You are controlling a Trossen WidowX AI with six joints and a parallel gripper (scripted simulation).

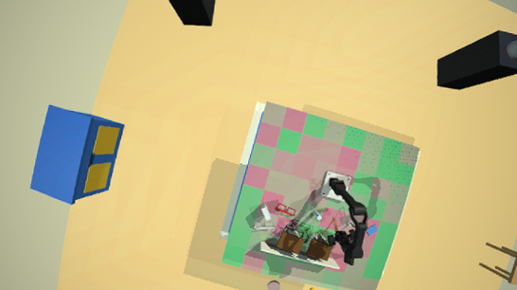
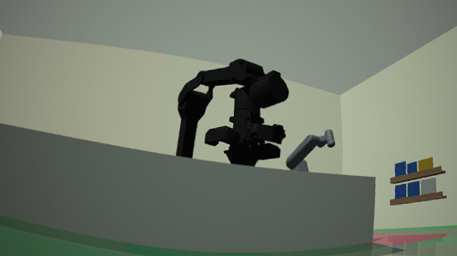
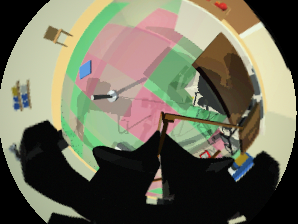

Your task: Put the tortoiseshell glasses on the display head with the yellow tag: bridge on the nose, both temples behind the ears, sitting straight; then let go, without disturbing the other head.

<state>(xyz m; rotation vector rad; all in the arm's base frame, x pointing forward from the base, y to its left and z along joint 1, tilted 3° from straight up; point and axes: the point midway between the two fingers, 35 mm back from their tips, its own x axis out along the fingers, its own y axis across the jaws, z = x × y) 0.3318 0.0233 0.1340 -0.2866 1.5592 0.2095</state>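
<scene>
Right now the blue block is 30 mm ahead of my gripper tip, 350 mm to the left of it and 120 mm below it. Round my gripper tip: display head: 130 mm ahead, 90 mm to the right, 60 mm below; then white base: 230 mm ahead, 230 mm to the right, 70 mm below.
</scene>
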